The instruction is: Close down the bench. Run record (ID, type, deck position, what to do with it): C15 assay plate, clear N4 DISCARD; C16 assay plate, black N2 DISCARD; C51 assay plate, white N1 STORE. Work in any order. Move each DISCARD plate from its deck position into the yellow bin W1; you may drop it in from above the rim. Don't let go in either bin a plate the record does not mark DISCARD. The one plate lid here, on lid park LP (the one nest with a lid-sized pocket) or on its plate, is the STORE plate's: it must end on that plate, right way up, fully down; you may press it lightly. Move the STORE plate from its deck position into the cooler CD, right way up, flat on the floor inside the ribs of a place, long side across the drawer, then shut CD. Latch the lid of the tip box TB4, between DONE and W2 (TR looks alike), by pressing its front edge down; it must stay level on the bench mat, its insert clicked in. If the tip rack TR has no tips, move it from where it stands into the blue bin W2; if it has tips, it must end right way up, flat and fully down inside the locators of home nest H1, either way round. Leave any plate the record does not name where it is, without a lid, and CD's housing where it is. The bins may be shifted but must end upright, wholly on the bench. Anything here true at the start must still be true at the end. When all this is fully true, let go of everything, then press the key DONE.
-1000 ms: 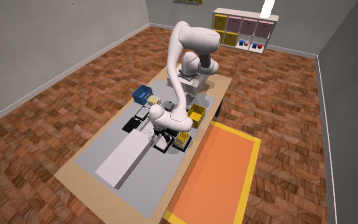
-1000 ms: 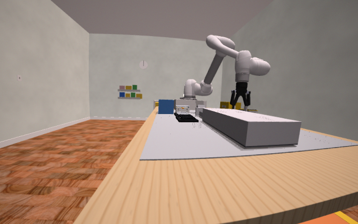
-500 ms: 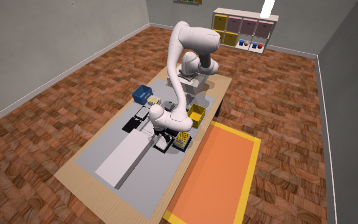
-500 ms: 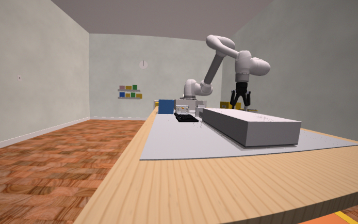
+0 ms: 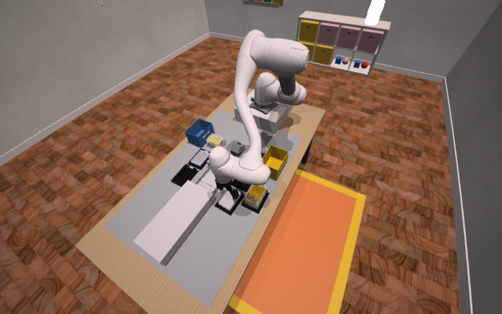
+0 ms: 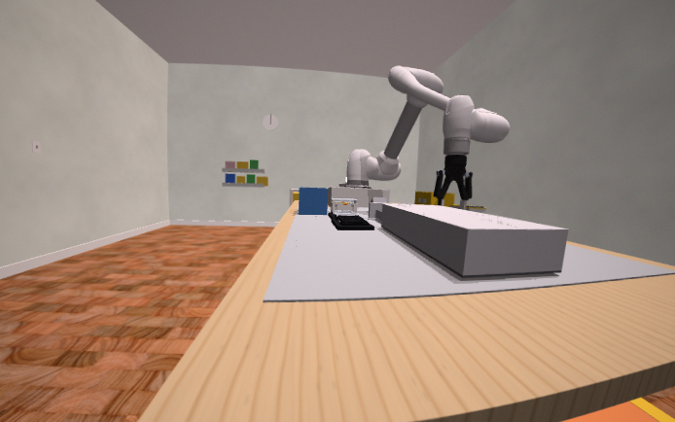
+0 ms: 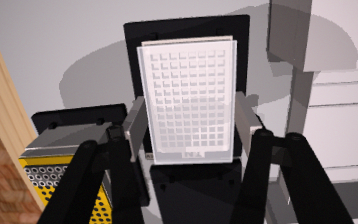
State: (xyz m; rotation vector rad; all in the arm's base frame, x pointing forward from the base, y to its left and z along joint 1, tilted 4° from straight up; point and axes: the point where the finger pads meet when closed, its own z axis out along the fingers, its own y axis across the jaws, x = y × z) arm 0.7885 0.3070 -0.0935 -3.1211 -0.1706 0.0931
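My gripper is now 2 cm above the plate lid. Round my hand: yellow tip rack: 12 cm to the left, 11 cm behind, 1 cm below; then white plate: 4 cm below; then black nest N3: 18 cm behind, 6 cm below, 3 cm to the right.
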